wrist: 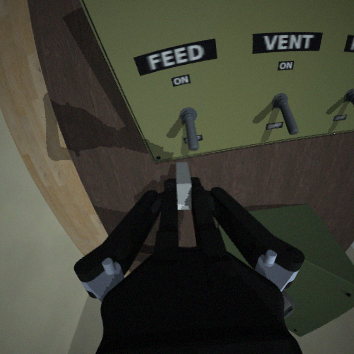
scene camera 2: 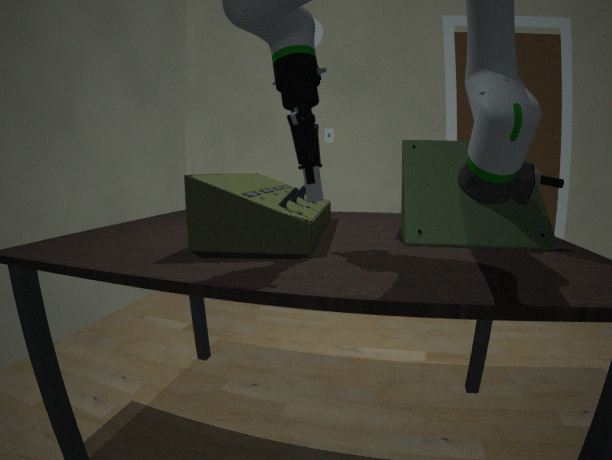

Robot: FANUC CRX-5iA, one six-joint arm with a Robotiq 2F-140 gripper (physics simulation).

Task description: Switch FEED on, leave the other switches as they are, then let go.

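Pixels of known places: gripper, fingertip midpoint: (wrist: 181,171) (scene camera 2: 315,201); arm's base, origin of the base link: (scene camera 2: 486,181).
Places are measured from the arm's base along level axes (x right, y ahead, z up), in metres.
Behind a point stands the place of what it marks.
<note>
The FEED switch (wrist: 191,131) {x -0.252, y 0.427, z -0.026 m} is a grey lever under the FEED label (wrist: 176,56) {x -0.271, y 0.506, z -0.028 m} in the wrist view; it tilts away from its ON mark, over the lower mark. The VENT switch (wrist: 287,115) {x -0.140, y 0.455, z -0.028 m} tilts the same way, and part of a third switch (wrist: 351,96) {x -0.028, y 0.494, z -0.043 m} shows at the right edge. They stand on the sloping face of a yellow-green box (scene camera 2: 250,225) {x -0.336, y 0.472, z -0.084 m} (wrist: 240,80) {x -0.199, y 0.487, z -0.042 m}. My gripper (scene camera 2: 314,200) {x -0.262, y 0.364, z -0.042 m} (wrist: 181,171) {x -0.262, y 0.364, z -0.042 m} is shut and empty. Its fingertips are close to the box's low front edge, just below the FEED lever in the wrist view. Contact cannot be told.
The box stands on a dark brown table (scene camera 2: 125,245) {x -0.389, y 0.804, z -0.141 m} (wrist: 240,180) {x -0.132, y 0.291, z -0.141 m}. A green wedge-shaped stand (scene camera 2: 435,200) {x -0.067, y 0.130, z -0.048 m} (wrist: 300,250) {x -0.015, y 0.212, z -0.010 m} is at the right, with the robot's grey arm base (scene camera 2: 492,185) {x -0.079, y -0.002, z -0.006 m} in front of it. A door (scene camera 2: 545,100) is in the wall behind.
</note>
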